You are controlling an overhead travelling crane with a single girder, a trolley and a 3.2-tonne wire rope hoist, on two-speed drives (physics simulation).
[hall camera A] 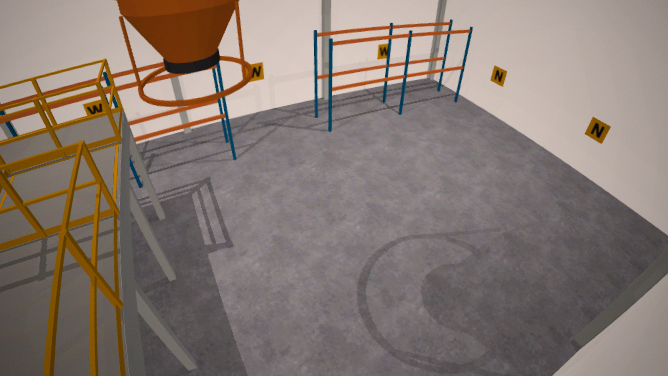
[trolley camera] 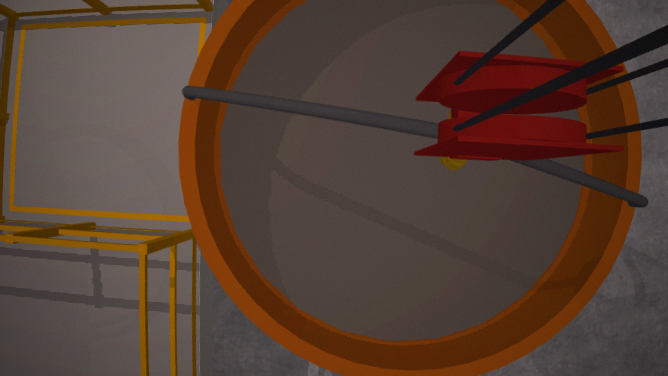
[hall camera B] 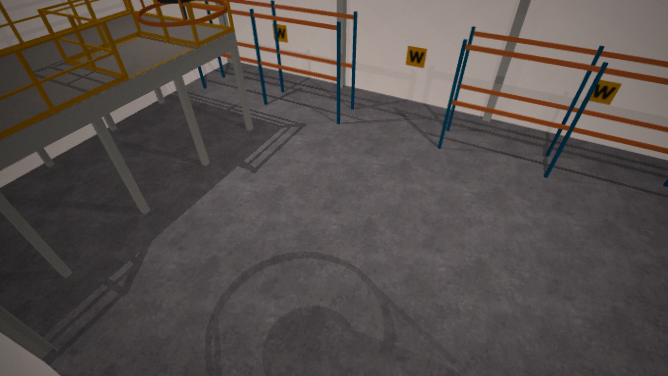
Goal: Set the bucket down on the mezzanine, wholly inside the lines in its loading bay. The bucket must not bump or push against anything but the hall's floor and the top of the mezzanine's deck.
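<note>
The orange bucket (hall camera A: pixel 185 30) (hall camera B: pixel 175 24) (trolley camera: pixel 400 358) hangs upright by its grey bail. My gripper, the hook (trolley camera: pixel 454 163), shows partly under the red block and carries the bail. In the trolley view the bucket's rim overlaps the right side of the loading bay and hides part of its right line; most of the bucket is right of the deck edge. The bay's yellow line (trolley camera: pixel 100 214) shows at left. The mezzanine (hall camera A: pixel 127 240) (hall camera B: pixel 150 82) (trolley camera: pixel 50 340) is at left in the hall views. In hall camera A the base ring hangs right of the deck's railing. The bucket's upper part is cut off there.
Yellow railings (hall camera A: pixel 80 145) (hall camera B: pixel 120 62) (trolley camera: pixel 143 249) stand on the deck; in the trolley view one corner is close to the bucket's lower left rim. Blue and orange racks (hall camera A: pixel 330 85) (hall camera B: pixel 339 75) stand along the W wall. Bucket shadows lie on the hall floor (hall camera A: pixel 300 200) (hall camera B: pixel 350 200).
</note>
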